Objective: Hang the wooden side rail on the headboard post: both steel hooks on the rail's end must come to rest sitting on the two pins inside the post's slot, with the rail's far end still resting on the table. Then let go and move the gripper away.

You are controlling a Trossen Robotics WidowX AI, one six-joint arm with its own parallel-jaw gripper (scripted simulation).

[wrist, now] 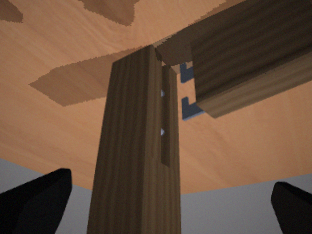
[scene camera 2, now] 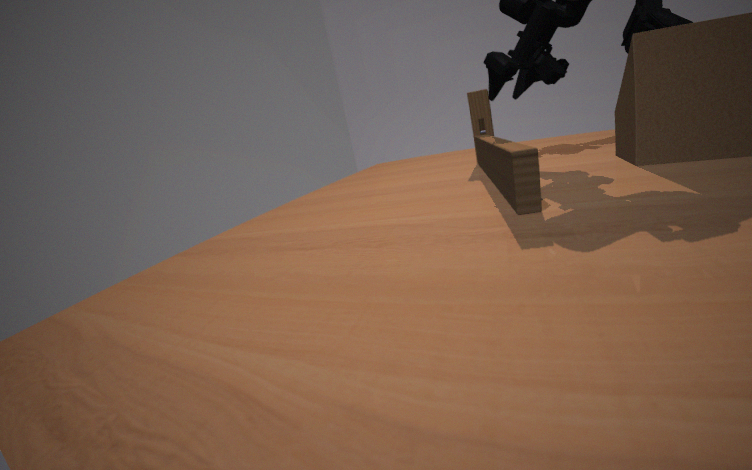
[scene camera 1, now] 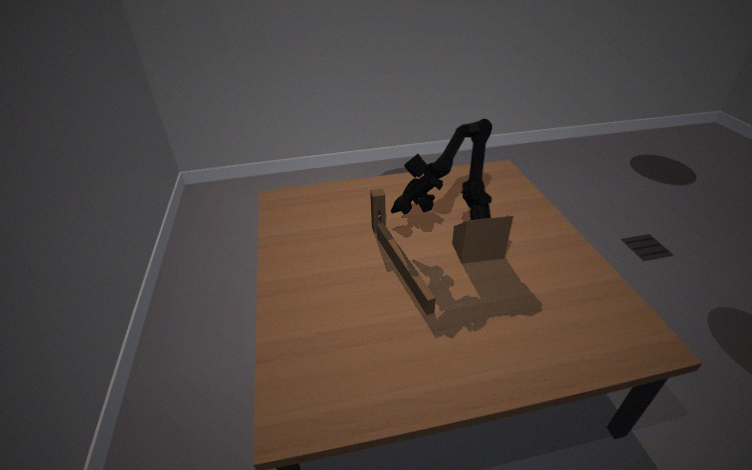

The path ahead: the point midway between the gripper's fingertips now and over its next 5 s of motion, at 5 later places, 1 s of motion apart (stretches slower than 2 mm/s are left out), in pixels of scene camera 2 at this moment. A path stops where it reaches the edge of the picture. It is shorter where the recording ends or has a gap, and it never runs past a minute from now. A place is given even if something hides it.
The gripper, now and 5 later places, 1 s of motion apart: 502,99; 493,102; 496,104; 493,106; 455,122; 479,108
